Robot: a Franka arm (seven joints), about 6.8 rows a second.
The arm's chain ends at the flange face. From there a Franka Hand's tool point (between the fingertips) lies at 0.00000 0.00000 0.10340 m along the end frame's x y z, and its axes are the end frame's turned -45 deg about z.
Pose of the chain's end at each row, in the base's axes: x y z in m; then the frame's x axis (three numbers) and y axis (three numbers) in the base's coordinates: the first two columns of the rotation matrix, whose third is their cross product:
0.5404, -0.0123, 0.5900, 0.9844, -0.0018, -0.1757, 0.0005, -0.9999, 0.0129
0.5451, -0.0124, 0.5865, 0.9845, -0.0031, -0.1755, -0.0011, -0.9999, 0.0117
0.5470, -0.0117, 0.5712, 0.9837, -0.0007, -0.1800, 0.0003, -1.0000, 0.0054
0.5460, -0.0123, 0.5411, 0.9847, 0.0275, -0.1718, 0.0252, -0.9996, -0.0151
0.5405, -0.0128, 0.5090, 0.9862, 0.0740, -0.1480, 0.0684, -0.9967, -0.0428
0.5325, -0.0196, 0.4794, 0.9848, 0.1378, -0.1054, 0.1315, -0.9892, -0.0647
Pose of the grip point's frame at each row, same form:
0.5222, -0.0136, 0.4882, 0.6957, 0.7058, -0.1334, 0.6964, -0.7083, -0.1151
0.5270, -0.0136, 0.4847, 0.6969, 0.7048, -0.1324, 0.6954, -0.7092, -0.1158
0.5284, -0.0123, 0.4695, 0.6954, 0.7066, -0.1311, 0.6958, -0.7076, -0.1235
0.5282, -0.0112, 0.4393, 0.6785, 0.7263, -0.1108, 0.7141, -0.6874, -0.1322
0.5249, -0.0095, 0.4068, 0.6490, 0.7571, -0.0744, 0.7457, -0.6524, -0.1349
0.5208, -0.0144, 0.3768, 0.6034, 0.7969, -0.0288, 0.7893, -0.6020, -0.1203

